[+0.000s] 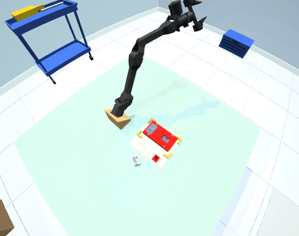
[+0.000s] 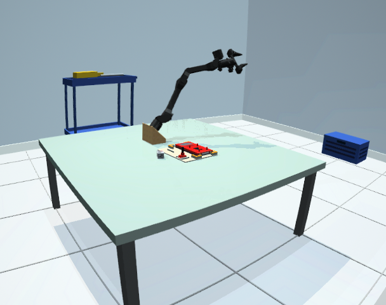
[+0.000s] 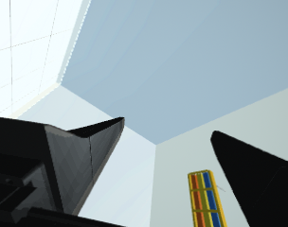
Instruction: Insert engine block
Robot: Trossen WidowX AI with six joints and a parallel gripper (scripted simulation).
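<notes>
The engine block lies 7 cm ahead of my gripper tip, 82 cm to the right of it and 53 cm below it.
</notes>
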